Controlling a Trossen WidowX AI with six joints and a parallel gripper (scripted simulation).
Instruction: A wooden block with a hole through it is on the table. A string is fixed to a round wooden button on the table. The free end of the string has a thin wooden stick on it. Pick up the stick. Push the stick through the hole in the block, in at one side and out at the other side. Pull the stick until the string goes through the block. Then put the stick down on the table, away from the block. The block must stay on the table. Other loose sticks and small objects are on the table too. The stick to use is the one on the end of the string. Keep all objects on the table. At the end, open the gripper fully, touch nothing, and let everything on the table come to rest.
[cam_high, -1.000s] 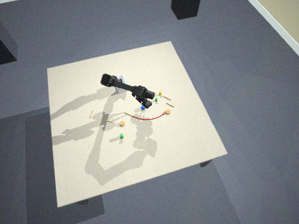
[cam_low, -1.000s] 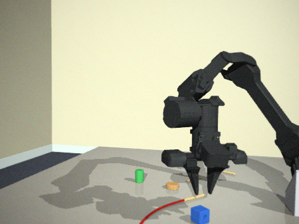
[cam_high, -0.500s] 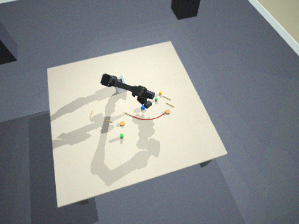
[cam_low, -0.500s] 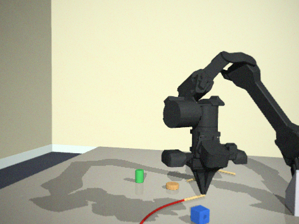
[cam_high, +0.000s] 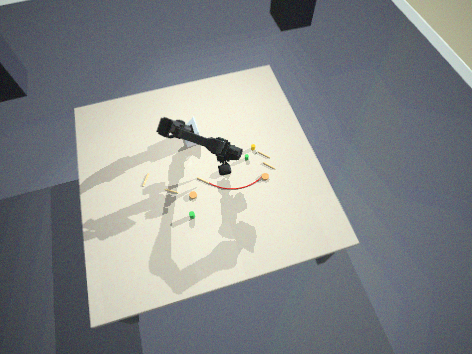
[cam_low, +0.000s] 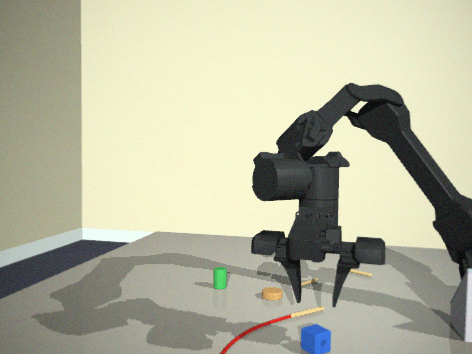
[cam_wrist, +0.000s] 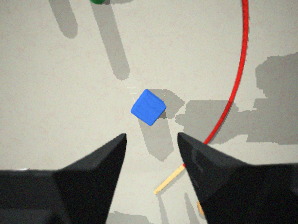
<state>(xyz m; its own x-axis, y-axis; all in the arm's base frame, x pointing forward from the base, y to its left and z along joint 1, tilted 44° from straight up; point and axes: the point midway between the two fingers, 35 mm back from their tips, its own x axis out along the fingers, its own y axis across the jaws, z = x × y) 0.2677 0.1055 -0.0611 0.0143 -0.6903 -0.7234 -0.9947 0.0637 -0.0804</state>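
The blue block is 50 mm below my gripper tip and 20 mm to the left of it. The rest, counted from my gripper tip: wooden disc (190 mm to the right, 90 mm ahead, 50 mm below); thin wooden stick (110 mm to the right, 60 mm below, 30 mm ahead); green cylinder (150 mm to the left, 40 mm below, 40 mm behind).
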